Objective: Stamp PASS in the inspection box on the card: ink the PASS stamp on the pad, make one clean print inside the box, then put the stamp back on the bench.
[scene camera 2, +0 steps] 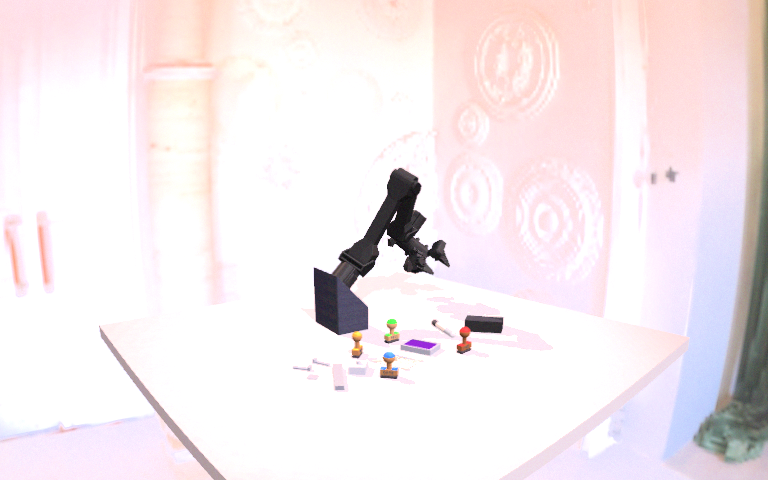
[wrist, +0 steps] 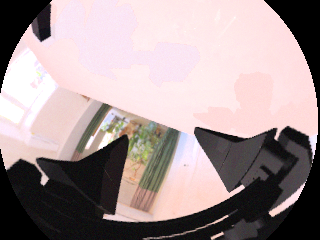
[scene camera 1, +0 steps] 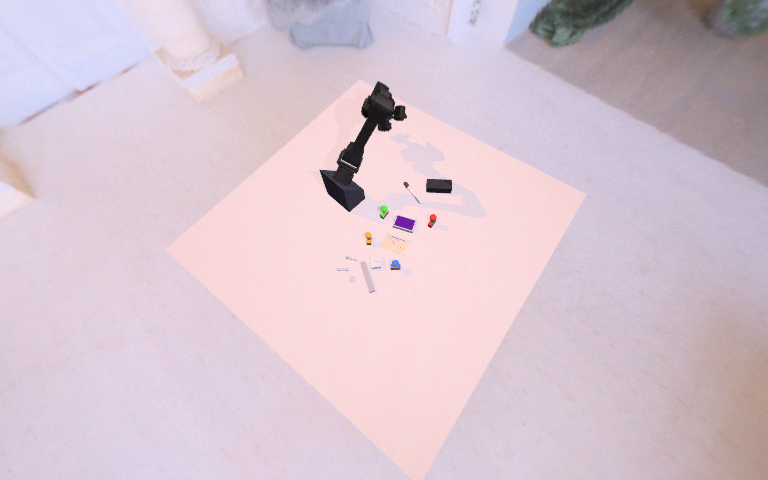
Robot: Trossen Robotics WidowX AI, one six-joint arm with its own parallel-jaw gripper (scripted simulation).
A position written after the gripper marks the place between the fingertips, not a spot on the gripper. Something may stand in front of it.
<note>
The gripper (scene camera 2: 441, 270) is open, with nothing in its grasp.
The gripper shows as well in the wrist view (wrist: 162, 134).
</note>
